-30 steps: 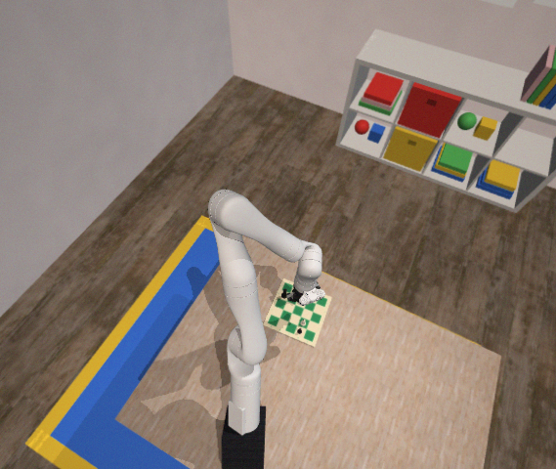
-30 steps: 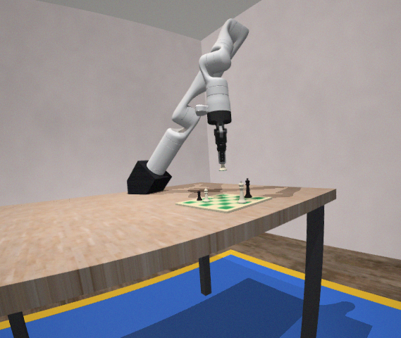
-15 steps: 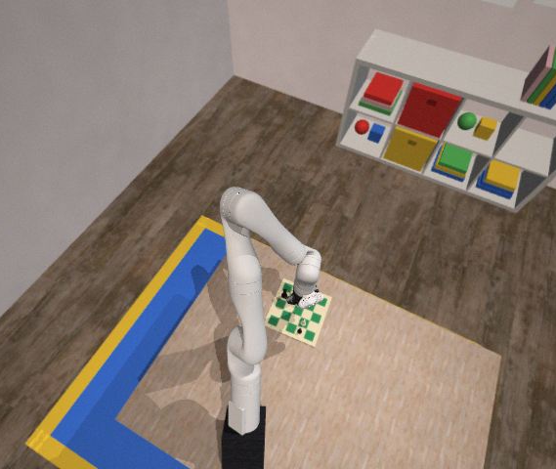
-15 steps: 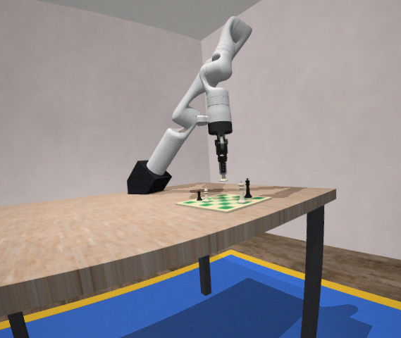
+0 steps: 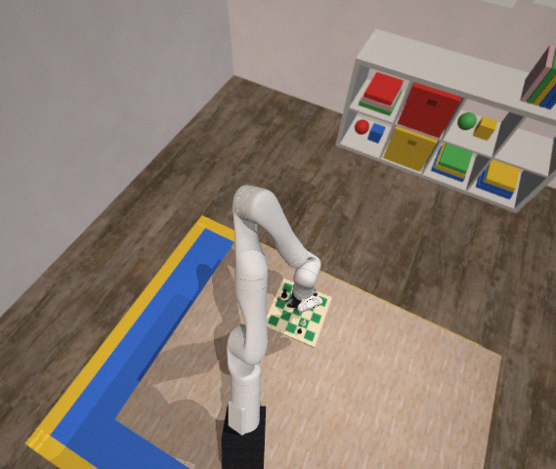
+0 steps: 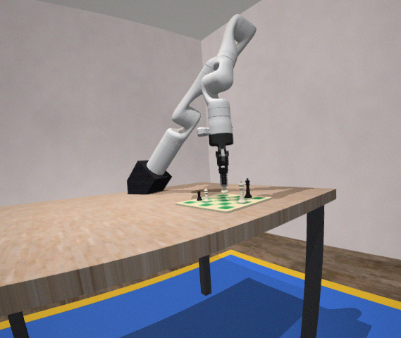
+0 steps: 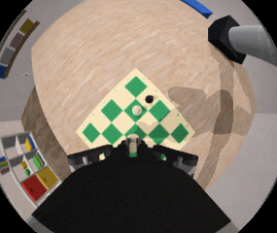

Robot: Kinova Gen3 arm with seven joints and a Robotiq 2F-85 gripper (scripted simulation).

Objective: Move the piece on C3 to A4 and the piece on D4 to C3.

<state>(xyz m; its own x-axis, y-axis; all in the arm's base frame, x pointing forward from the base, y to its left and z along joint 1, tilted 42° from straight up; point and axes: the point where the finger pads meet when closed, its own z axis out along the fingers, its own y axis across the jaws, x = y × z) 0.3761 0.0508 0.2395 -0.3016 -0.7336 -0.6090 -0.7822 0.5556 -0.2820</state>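
The green-and-cream chessboard lies 7 cm below my hand. Also, from my hand: tall black piece (8 cm to the left, 3 cm below); then white pawn (3 cm behind, 5 cm to the right, 4 cm below); then tall white piece (6 cm ahead, 3 cm to the left, 3 cm below).
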